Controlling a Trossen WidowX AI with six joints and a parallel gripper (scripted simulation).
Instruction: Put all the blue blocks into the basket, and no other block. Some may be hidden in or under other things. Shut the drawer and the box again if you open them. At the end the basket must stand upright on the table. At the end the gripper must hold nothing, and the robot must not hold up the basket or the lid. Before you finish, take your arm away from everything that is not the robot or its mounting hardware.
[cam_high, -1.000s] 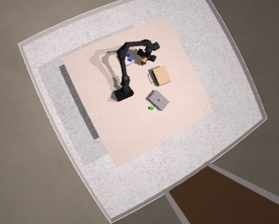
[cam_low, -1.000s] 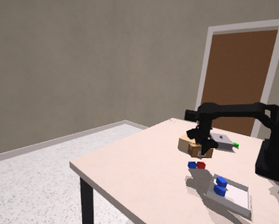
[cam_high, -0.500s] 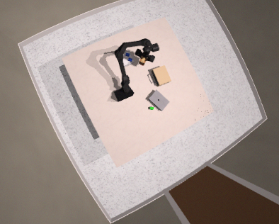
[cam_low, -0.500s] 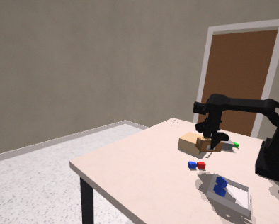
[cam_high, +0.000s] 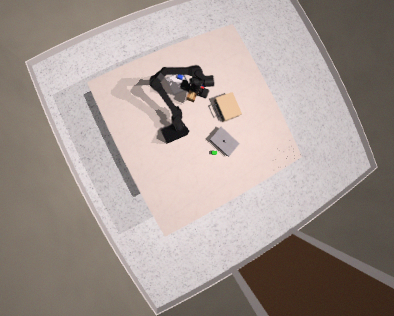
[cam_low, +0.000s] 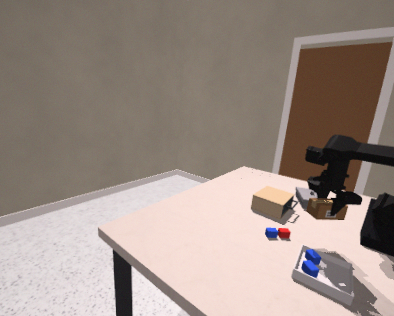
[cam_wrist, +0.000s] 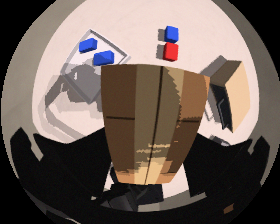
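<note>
Now: the red block 160 mm below my hand, 120 mm ahead of it and 20 mm to the left of it. Also, from my hand: grey basket (160 mm to the left, 160 mm below, 10 mm behind); tan drawer unit (210 mm ahead, 200 mm to the right, 130 mm below); cardboard box (20 mm below).
</note>
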